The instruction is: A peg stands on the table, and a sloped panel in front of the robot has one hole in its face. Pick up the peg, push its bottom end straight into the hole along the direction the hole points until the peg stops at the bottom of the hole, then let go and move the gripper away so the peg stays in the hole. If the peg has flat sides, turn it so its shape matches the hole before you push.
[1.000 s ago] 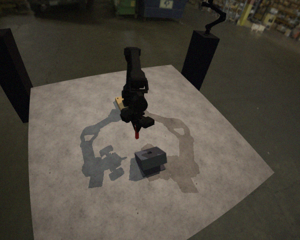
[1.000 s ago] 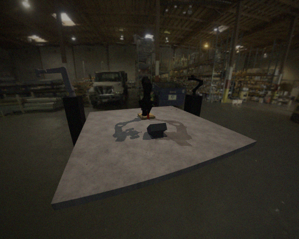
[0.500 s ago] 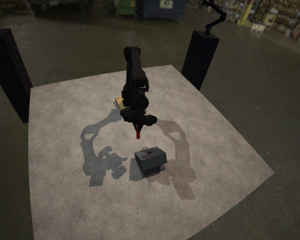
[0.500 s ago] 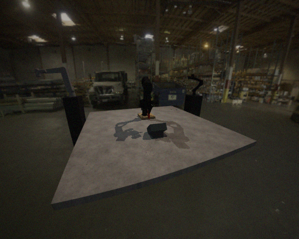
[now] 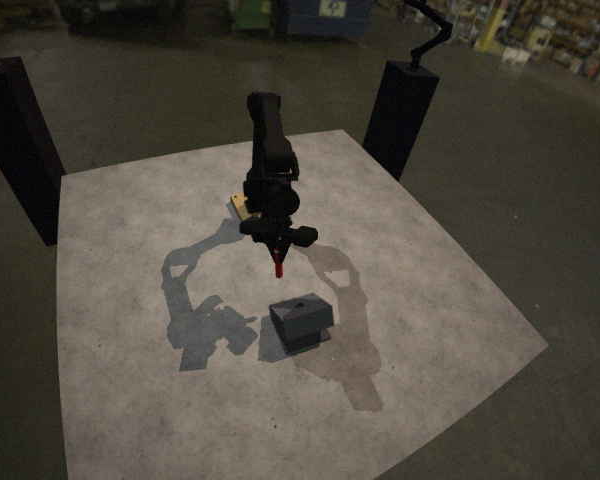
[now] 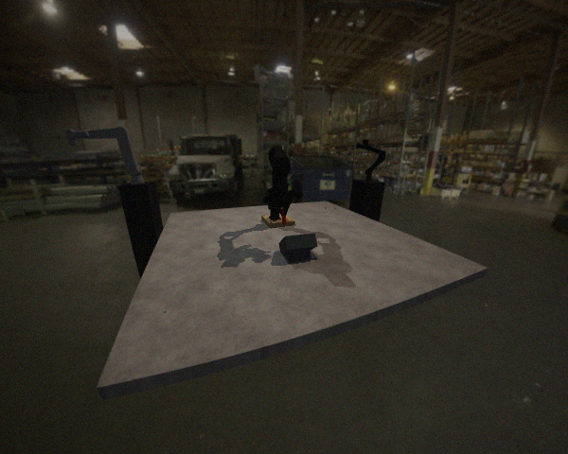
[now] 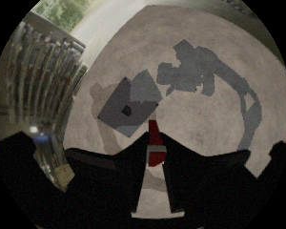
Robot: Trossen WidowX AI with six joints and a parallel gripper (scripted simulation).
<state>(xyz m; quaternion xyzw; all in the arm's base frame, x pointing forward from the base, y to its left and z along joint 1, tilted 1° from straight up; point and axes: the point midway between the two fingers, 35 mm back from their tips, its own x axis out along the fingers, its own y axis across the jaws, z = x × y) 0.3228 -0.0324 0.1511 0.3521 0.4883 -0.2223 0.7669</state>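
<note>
Right now the dark grey sloped panel is 10 cm below my gripper tip, 10 cm ahead of it and 4 cm to the left of it. The rest, counted from my gripper tip: red peg: 2 cm above, 1 cm behind.
</note>
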